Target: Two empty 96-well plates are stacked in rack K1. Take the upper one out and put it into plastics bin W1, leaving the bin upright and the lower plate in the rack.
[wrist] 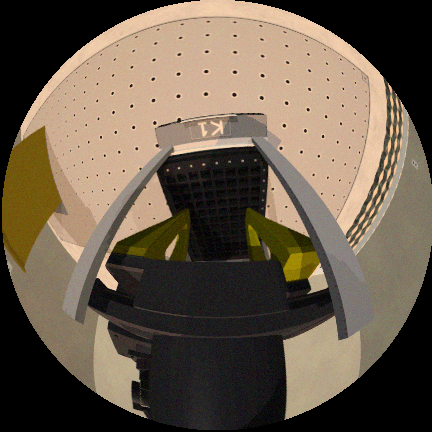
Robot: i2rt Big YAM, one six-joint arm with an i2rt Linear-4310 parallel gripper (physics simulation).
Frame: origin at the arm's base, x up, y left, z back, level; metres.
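Seen in the pictures: gripper, fingertip midpoint: (217, 214).
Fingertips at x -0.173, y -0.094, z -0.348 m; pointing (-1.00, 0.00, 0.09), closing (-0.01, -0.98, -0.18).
Offsets run from my fingertips to a thing's middle. "pt": to the spot under its first point. Level surfaces: height alone.
Rack K1 @[pt dy -0.014, dx -0.033, dz -0.071 m] (250, 126) is grey, with its label on the far end wall and two long grey uprights reaching toward the camera on either side. A black 96-well plate @[dy -0.004, dx -0.010, dz +0.012 m] (220, 182) lies in it, its wells facing the camera; the lower plate cannot be made out beneath it. My gripper (217, 214) is partly open, with no plate held. Its two yellow fingers stand between the uprights and cover parts of the plate's left and right sides in the view. The near end of the plate is hidden by the gripper body. No W1 label is readable.
An ochre block or panel @[pt dy +0.313, dx +0.024, dz +0.009 m] (30, 200) stands at the left edge; I cannot tell whether it is the bin. A pale board with holes @[dx -0.050 m] (220, 42) lies around the rack. A dark lattice strip (393, 135) runs along the right edge.
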